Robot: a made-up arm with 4 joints.
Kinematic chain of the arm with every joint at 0, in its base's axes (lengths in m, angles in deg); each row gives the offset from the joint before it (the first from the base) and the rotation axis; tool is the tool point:
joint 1: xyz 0 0 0.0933 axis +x
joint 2: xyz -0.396 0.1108 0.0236 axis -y
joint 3: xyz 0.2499 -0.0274 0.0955 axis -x
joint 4: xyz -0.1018 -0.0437 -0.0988 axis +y
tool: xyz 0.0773 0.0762 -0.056
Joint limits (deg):
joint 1: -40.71..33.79
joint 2: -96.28..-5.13
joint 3: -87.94..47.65
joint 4: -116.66..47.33
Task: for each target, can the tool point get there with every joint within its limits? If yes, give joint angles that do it. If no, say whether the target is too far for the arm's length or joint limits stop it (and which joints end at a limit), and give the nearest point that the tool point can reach.
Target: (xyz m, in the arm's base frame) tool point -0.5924 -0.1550 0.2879
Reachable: no: joint limits stop it (at a limit: joint 1, joint 2, joint 3, joint 4) | nearest point -0.4720 -0.1123 0.0207 | short by 0.296 m
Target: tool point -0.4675 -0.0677 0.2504
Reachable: no: joint limits stop it (at a limit: joint 1, joint 2, joint 3, joint 4) | nearest point -0.4720 -0.1123 0.0207 | short by 0.234 m
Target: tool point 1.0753 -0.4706 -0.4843
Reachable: no: too far | nearest point -0.1541 0.0619 -0.0955 | short by 1.395 m
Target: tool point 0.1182 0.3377 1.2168
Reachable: no: too far | nearest point -0.2002 0.1541 0.3502 | short by 0.941 m
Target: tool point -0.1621 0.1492 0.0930
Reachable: yes | joints 17.12 -26.53 -24.39 -52.53
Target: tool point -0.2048 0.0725 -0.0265
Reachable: yes | joints -12.91 -44.60 23.28 -73.86
